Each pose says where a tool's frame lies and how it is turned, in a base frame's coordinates. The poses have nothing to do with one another.
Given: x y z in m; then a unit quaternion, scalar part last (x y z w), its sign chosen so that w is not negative.
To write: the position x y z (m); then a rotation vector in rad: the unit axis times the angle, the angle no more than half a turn. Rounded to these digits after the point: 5 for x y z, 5 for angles.
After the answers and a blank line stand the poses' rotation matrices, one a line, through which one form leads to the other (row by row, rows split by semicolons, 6 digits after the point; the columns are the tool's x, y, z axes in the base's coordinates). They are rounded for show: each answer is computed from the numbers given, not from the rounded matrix.
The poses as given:
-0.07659 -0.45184 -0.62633 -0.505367 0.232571 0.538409 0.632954
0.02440 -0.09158 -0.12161 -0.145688 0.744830 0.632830 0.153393
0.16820 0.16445 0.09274 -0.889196 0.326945 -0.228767 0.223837
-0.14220 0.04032 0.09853 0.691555 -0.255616 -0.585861 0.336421
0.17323 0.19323 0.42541 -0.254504 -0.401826 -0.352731 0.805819
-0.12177 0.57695 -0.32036 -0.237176 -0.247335 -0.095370 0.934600
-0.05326 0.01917 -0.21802 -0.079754 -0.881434 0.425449 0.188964
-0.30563 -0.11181 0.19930 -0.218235 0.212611 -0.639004 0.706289
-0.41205 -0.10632 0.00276 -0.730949 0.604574 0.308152 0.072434
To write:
-0.07659 -0.45184 -0.62633 -1.15597 0.53198 1.23155
0.02440 -0.09158 -0.12161 -0.41776 2.13582 1.81466
0.16820 0.16445 0.09274 -2.45429 0.90241 -0.63143
-0.14220 0.04032 0.09853 1.80312 -0.66648 -1.52754
0.17323 0.19323 0.42541 -0.54475 -0.86008 -0.75499
-0.12177 0.57695 -0.32036 -0.48497 -0.50574 -0.19501
-0.05326 0.01917 -0.21802 -0.22427 -2.47863 1.19638
-0.30563 -0.11181 0.19930 -0.48495 0.47245 -1.41996
-0.41205 -0.10632 0.00276 -2.19613 1.81644 0.92584

0.312053 -0.916644 -0.249775; 0.446509 -0.090560 0.890185; -0.838602 -0.389311 0.381030
-0.910491 -0.411169 0.044112; -0.022882 0.156602 0.987397; -0.412895 0.898007 -0.151994
0.681545 -0.479023 0.553202; -0.683849 -0.686008 0.248482; 0.260473 -0.547658 -0.795125
0.182855 0.040647 -0.982299; -0.747737 -0.642963 -0.165796; -0.638321 0.764818 -0.087176
0.428233 0.773007 -0.468055; -0.363942 0.621617 0.693641; 0.827141 -0.126695 0.547527
0.859460 0.295590 -0.417080; -0.060942 0.869304 0.490506; 0.507558 -0.396153 0.765146
-0.915864 -0.020193 -0.400981; 0.301385 0.625265 -0.719869; 0.265256 -0.780151 -0.566572
0.092941 0.809844 0.579236; -0.995441 0.088095 0.036555; -0.021424 -0.579992 0.814340
0.079066 -0.928466 -0.362903; -0.839184 -0.258488 0.478492; -0.538070 0.266710 -0.799591

